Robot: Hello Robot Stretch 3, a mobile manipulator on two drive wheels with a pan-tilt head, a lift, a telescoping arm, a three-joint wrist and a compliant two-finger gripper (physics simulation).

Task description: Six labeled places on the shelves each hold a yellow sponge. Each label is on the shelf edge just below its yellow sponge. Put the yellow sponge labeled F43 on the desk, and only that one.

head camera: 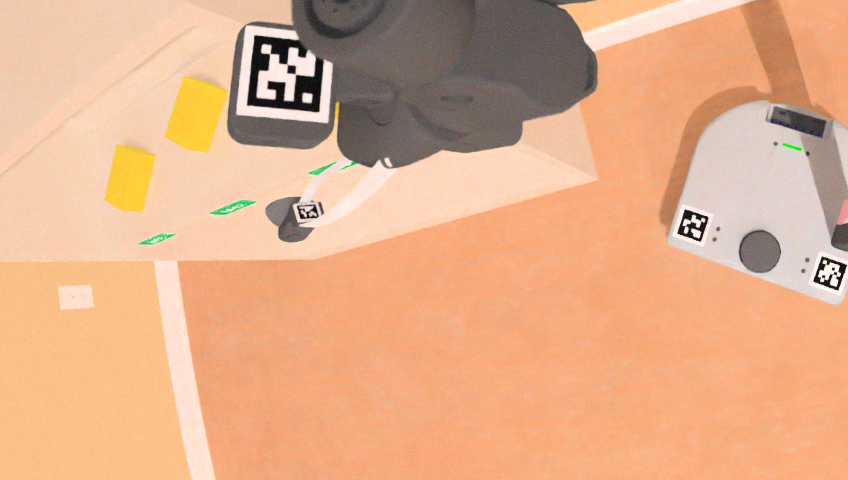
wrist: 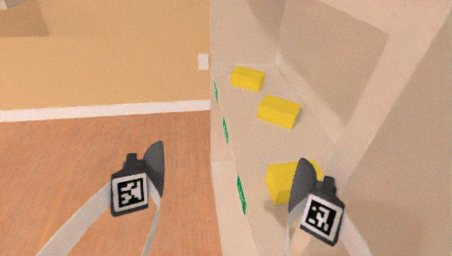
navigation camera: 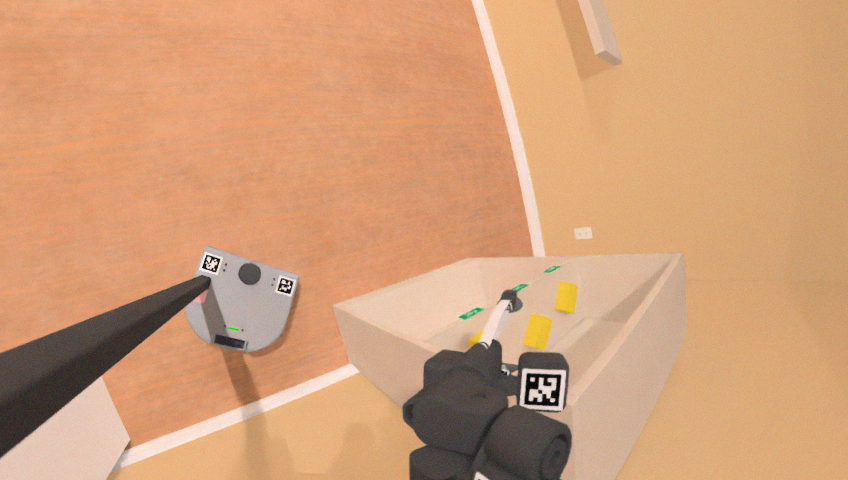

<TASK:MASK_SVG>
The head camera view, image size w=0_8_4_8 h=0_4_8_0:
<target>gripper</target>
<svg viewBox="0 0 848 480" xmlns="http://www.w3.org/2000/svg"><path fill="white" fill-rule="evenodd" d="M238 33L233 57L227 114L227 131L234 141L251 146L301 150L312 149L331 135L334 129L336 102L339 103L337 145L344 158L314 177L308 183L302 197L280 198L271 202L265 208L265 214L269 221L279 227L278 237L283 242L294 243L303 241L311 234L315 227L324 226L344 217L373 195L399 167L417 163L442 150L467 154L513 146L521 139L523 122L471 133L461 133L438 127L423 116L418 107L424 109L423 107L402 101L396 96L394 88L312 55L299 41L293 25L254 21L246 24ZM372 168L354 190L328 212L324 212L321 202L312 200L320 183L354 161L360 165Z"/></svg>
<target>yellow sponge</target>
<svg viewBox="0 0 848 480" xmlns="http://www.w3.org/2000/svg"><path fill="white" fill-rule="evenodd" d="M184 76L165 137L185 149L208 152L228 91L208 82Z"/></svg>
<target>yellow sponge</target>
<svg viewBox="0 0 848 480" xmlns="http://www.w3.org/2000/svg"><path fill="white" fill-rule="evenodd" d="M116 145L105 200L120 210L143 212L155 156L139 148Z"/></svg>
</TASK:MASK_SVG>
